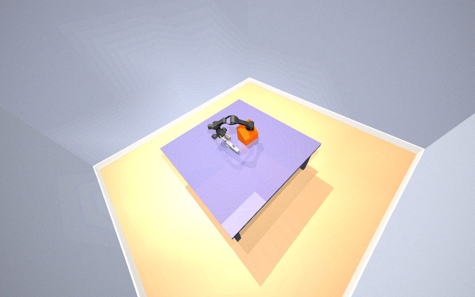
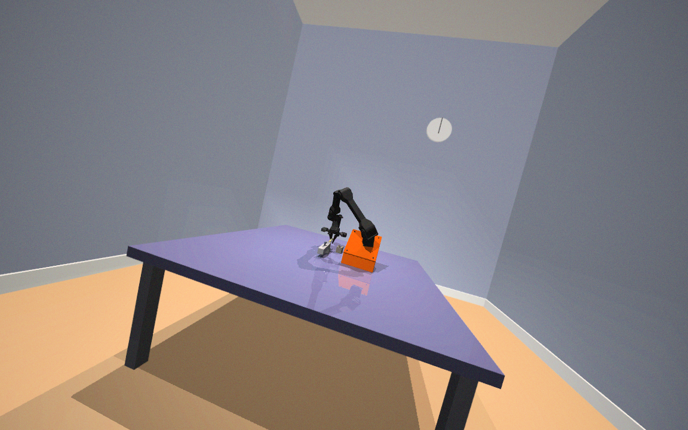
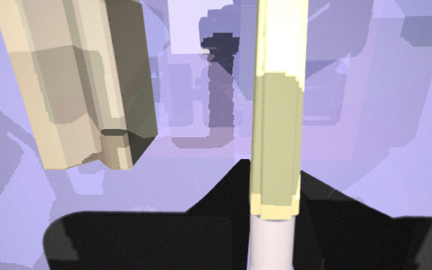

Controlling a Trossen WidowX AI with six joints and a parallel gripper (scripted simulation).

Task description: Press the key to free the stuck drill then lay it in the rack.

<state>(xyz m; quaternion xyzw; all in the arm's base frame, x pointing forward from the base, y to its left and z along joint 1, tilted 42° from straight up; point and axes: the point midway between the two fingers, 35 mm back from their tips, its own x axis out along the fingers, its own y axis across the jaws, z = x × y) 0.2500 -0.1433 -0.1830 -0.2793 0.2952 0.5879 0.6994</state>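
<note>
The rack lies 70 mm behind my gripper tip, 40 mm to the left of it and 20 mm below it. Round my gripper tip: drill (40 mm to the left, 30 mm above).
</note>
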